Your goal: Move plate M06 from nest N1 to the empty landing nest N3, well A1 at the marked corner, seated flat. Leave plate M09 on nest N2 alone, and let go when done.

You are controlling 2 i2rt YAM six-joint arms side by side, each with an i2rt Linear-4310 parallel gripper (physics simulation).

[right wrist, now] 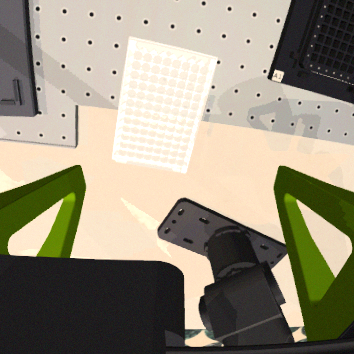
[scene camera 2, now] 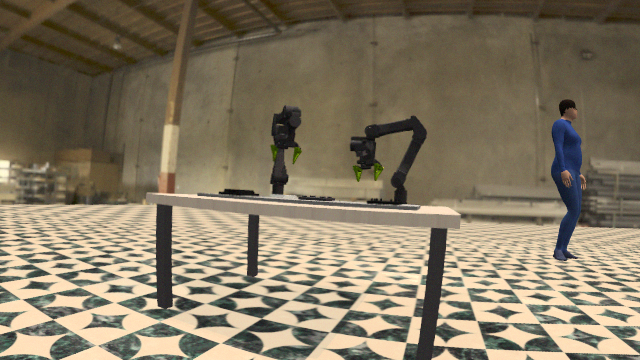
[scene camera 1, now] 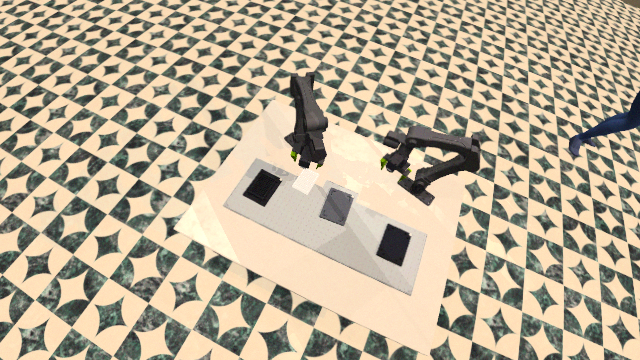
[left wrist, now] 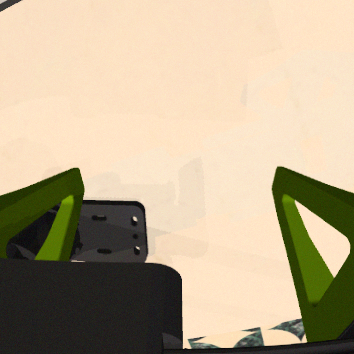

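Observation:
A white well plate [scene camera 1: 305, 181] [right wrist: 165, 107] lies off the nests, across the pegboard's edge; I cannot read its label or tell whether it is tilted. A black nest with a dark gridded top [scene camera 1: 262, 187] [right wrist: 332, 45] is at the left in scene camera 1, an A1 tag at its corner. A grey nest [scene camera 1: 336, 206] [right wrist: 15, 60] is in the middle, and a flat black nest [scene camera 1: 394, 245] at the right. Nest numbers are not readable. My right gripper [scene camera 1: 306, 161] [scene camera 2: 285, 159] [right wrist: 179, 175] is open and empty above the table, near the white plate. My left gripper [scene camera 1: 394, 169] [scene camera 2: 367, 176] [left wrist: 177, 177] is open and empty, away from the nests.
The grey pegboard [scene camera 1: 300, 225] carries the three nests along the table [scene camera 1: 330, 305] [scene camera 2: 300, 207]. The right arm's base plate [right wrist: 175, 225] shows beyond the white plate in the right wrist view. A person in blue [scene camera 2: 567, 150] stands on the floor at the right.

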